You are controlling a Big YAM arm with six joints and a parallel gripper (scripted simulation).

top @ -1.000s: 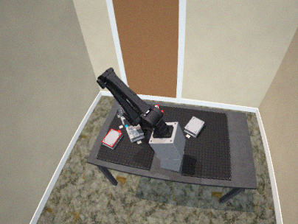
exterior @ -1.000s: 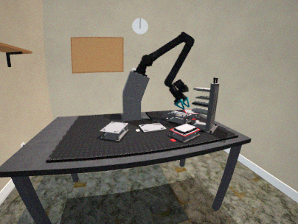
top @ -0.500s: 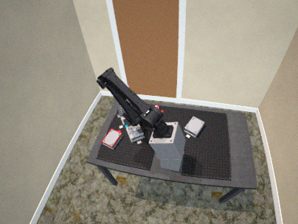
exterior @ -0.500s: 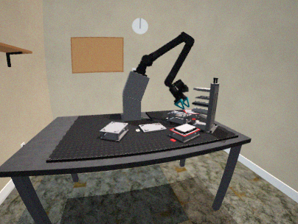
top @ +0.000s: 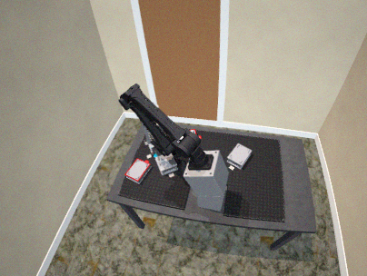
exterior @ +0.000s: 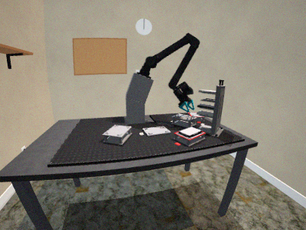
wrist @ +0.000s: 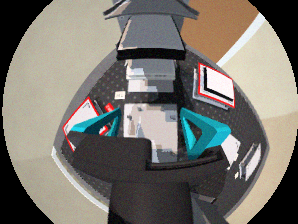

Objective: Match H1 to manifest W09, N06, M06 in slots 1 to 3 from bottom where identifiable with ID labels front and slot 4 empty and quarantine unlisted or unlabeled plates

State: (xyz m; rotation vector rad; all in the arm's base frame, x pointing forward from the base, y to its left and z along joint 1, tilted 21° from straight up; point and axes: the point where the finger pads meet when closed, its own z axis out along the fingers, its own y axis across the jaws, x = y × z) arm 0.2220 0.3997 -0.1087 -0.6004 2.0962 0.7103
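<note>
The white well plate is 15 cm above my hand, 10 cm ahead of it and 8 cm to the left of it.
</note>
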